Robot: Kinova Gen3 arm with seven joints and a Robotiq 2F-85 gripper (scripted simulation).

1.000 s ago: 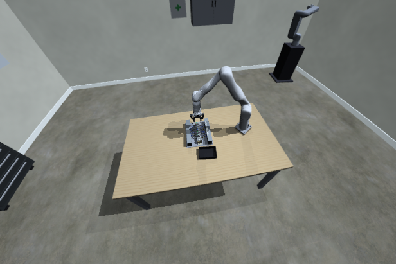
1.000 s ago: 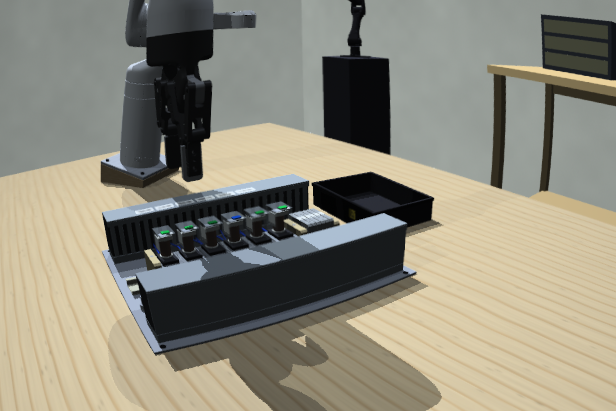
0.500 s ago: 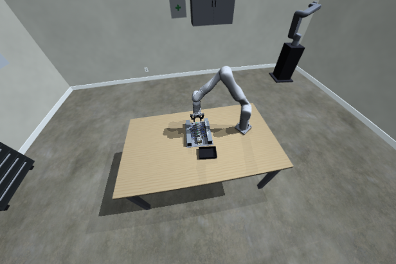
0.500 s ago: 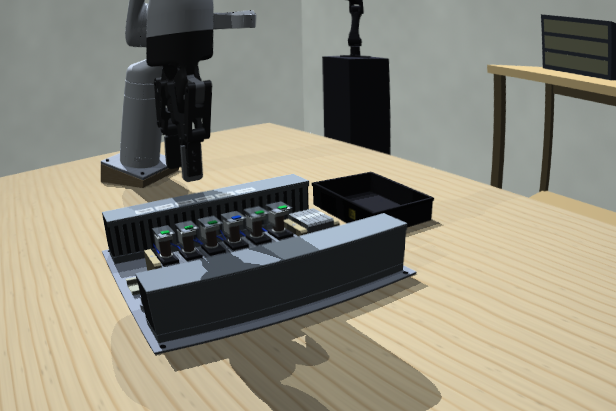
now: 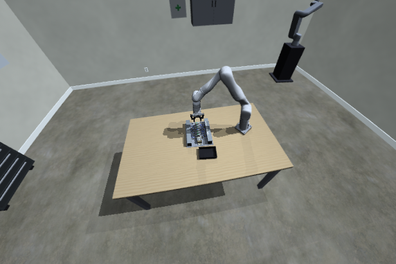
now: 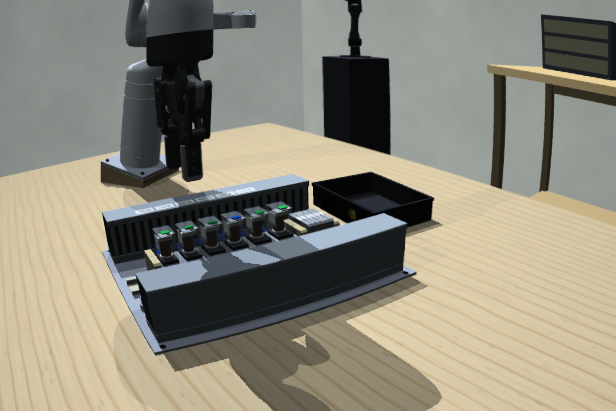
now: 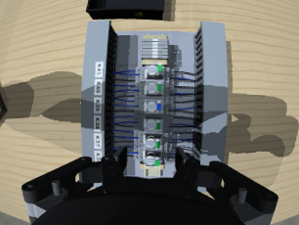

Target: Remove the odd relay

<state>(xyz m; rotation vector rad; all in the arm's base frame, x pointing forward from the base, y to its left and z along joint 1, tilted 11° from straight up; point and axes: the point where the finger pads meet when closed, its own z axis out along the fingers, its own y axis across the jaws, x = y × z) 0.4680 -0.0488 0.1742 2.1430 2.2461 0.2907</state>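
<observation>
The relay lies 60 mm to the left of my hand and 90 mm below it. From my hand the other things lie so: black parts tray 80 mm behind, 300 mm to the left, 130 mm below.
</observation>
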